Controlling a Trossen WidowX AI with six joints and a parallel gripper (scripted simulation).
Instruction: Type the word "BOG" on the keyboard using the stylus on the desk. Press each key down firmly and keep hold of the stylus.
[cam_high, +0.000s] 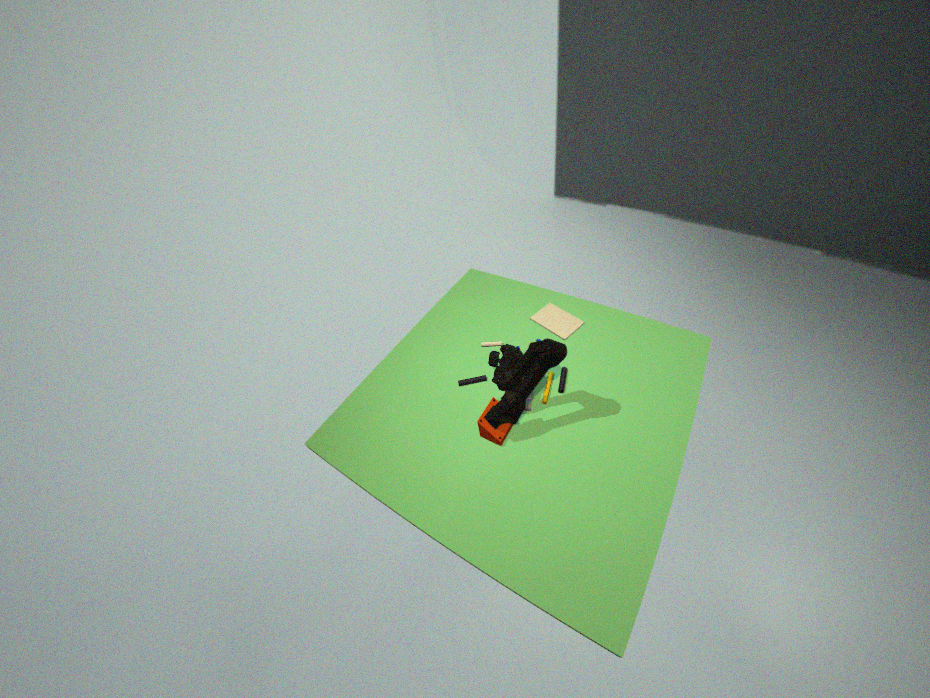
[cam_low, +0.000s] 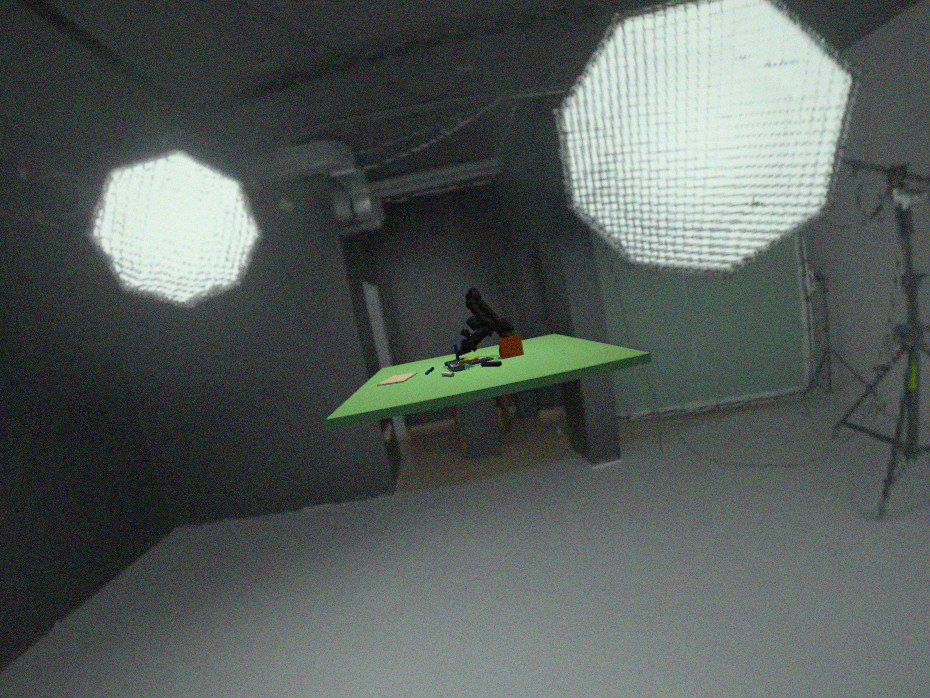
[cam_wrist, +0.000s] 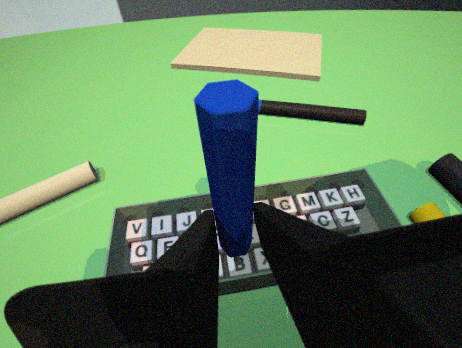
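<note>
Right now the O key is 60 mm below my gripper tip, 50 mm to the right of it and 10 mm ahead of it. The rest, counted from my gripper tip: G key (60 mm below, 40 mm ahead, 30 mm to the right); blue stylus (20 mm below); grey flat block (120 mm behind, 90 mm to the right, 60 mm below).
</note>
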